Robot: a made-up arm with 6 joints. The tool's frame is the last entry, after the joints. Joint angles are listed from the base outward. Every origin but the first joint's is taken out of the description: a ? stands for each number. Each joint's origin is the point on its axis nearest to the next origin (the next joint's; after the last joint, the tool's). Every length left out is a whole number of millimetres.
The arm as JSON. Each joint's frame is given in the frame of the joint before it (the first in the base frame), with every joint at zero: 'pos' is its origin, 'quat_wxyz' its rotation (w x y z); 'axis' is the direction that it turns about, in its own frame. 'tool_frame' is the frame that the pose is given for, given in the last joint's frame.
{
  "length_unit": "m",
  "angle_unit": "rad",
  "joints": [
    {
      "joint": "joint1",
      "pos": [
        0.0,
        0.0,
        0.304
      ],
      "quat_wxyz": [
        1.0,
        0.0,
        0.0,
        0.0
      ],
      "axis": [
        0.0,
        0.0,
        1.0
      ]
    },
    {
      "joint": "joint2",
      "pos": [
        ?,
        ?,
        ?
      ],
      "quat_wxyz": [
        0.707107,
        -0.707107,
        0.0,
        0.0
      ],
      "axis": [
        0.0,
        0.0,
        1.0
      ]
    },
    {
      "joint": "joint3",
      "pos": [
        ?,
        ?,
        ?
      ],
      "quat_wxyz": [
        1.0,
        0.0,
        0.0,
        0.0
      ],
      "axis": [
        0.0,
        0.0,
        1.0
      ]
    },
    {
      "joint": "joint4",
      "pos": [
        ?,
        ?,
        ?
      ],
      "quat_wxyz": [
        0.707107,
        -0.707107,
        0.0,
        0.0
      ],
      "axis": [
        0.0,
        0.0,
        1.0
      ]
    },
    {
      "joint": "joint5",
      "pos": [
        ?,
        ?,
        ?
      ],
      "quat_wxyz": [
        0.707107,
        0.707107,
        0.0,
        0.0
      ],
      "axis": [
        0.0,
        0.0,
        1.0
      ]
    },
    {
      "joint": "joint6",
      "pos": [
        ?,
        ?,
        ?
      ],
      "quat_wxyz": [
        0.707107,
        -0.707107,
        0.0,
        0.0
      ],
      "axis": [
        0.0,
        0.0,
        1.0
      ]
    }
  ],
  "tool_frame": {
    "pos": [
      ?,
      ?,
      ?
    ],
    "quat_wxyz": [
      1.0,
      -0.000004,
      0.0,
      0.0
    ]
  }
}
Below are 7 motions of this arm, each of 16 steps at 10 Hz.
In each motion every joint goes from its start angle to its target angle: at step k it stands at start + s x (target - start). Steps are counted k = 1, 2, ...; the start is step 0. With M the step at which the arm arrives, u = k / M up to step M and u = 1 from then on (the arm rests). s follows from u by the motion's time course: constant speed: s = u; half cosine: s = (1 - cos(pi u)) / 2; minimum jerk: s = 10 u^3 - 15 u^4 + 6 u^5.
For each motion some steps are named. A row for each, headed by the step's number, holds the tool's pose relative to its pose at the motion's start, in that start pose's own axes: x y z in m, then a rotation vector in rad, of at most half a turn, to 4 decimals.
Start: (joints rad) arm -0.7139 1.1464 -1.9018 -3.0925 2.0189 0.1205
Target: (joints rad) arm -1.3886 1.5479 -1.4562 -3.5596 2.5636 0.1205
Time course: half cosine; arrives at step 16
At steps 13, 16:
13: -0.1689 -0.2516 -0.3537 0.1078 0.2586 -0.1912
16: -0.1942 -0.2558 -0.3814 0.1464 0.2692 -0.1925

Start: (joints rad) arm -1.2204 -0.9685 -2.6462 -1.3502 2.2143 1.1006
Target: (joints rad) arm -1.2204 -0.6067 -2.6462 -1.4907 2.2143 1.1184
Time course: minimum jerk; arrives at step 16
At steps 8, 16:
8: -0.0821 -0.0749 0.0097 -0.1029 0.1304 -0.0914
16: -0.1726 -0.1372 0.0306 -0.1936 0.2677 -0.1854

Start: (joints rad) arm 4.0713 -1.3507 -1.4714 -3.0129 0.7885 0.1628
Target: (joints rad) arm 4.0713 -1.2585 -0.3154 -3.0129 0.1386 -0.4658
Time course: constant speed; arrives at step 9
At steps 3, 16:
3: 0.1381 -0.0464 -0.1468 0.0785 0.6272 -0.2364
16: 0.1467 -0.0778 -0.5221 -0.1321 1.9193 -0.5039

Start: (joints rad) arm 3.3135 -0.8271 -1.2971 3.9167 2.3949 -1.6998
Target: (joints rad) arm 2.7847 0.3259 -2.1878 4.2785 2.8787 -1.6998
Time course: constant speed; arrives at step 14
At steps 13, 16:
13: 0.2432 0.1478 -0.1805 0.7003 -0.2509 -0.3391
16: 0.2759 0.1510 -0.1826 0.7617 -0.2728 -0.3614

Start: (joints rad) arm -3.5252 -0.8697 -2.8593 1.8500 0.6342 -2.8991
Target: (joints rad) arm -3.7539 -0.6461 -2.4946 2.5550 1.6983 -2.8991
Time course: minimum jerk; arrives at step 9
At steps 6, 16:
6: 0.0065 -0.2368 0.0146 0.0366 0.6350 0.5671
16: 0.0028 -0.2792 -0.0057 -0.0451 0.7601 0.6692

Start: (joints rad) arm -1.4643 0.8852 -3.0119 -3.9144 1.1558 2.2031
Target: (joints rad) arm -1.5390 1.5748 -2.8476 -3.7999 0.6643 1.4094
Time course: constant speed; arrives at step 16
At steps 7, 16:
7: 0.0817 -0.1667 -0.2106 0.4924 -0.1502 -0.1185
16: 0.2571 -0.2413 -0.5220 1.1882 -0.0397 -0.2230

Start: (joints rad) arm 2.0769 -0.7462 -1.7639 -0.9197 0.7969 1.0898
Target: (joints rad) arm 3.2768 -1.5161 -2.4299 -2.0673 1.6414 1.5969
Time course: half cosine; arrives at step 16
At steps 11, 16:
11: 0.1225 0.6137 -0.0205 -0.4131 0.1657 1.3194
16: -0.0383 0.7914 0.0959 -0.8156 -0.0428 1.6985

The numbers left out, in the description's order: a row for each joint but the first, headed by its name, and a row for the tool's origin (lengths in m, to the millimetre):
joint2: 0.0 0.0 0.0
joint3: 0.062 -0.328 0.0
joint4: 0.073 0.321 0.0
joint5: 0.0 0.0 0.0
joint6: 0.071 0.09 0.0
tool: 0.0 0.0 0.0

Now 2 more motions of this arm.
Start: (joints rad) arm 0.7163 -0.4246 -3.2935 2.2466 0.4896 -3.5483
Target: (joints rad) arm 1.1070 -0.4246 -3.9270 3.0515 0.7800 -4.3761
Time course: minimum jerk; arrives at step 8
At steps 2, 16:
2: -0.0029 0.0314 -0.0003 -0.1259 0.0011 -0.0149
16: -0.0446 0.3019 -0.1338 -1.2336 -0.3379 -0.2362

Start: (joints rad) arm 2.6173 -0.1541 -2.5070 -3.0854 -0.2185 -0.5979
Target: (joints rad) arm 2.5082 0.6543 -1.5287 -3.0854 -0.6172 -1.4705
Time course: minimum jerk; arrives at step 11
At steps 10, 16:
10: 0.6021 0.3068 -0.3532 -1.7588 1.3216 -0.4220
16: 0.6031 0.3073 -0.3577 -1.7738 1.3253 -0.4183

